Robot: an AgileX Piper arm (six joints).
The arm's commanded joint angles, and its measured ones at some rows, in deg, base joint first. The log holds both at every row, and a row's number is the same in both.
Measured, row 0:
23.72, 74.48, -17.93, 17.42, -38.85, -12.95
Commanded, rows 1 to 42:
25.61, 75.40, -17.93, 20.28, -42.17, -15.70
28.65, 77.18, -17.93, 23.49, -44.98, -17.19
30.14, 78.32, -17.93, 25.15, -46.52, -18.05
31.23, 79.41, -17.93, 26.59, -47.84, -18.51
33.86, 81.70, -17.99, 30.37, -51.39, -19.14
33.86, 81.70, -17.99, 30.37, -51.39, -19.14
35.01, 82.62, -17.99, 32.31, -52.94, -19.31
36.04, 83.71, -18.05, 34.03, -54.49, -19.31
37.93, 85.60, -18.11, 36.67, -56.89, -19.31
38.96, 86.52, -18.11, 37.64, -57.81, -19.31
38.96, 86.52, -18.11, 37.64, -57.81, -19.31
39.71, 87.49, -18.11, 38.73, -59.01, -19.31
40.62, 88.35, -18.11, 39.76, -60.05, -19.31
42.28, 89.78, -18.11, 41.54, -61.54, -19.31
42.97, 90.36, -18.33, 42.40, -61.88, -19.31
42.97, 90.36, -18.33, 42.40, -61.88, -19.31
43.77, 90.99, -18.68, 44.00, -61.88, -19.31
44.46, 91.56, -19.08, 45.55, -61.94, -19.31
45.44, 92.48, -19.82, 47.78, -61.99, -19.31
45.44, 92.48, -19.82, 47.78, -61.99, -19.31
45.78, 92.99, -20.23, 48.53, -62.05, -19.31
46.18, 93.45, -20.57, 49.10, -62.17, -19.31
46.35, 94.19, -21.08, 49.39, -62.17, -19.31
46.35, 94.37, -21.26, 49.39, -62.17, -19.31
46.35, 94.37, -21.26, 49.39, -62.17, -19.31
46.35, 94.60, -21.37, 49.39, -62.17, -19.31
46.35, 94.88, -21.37, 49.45, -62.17, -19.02
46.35, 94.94, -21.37, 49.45, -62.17, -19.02
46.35, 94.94, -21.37, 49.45, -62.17, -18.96
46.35, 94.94, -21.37, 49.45, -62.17, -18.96
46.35, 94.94, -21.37, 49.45, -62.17, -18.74
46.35, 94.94, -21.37, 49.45, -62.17, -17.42
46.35, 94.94, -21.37, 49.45, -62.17, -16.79
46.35, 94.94, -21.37, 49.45, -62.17, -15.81
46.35, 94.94, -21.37, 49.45, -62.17, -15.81
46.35, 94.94, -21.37, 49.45, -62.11, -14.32
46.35, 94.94, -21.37, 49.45, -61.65, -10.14
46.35, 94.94, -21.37, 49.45, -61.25, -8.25
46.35, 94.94, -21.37, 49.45, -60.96, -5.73
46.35, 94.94, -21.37, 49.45, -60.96, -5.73
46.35, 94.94, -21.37, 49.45, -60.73, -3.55
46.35, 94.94, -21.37, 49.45, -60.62, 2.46
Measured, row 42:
46.07, 95.00, -20.97, 49.68, -61.08, -4.93
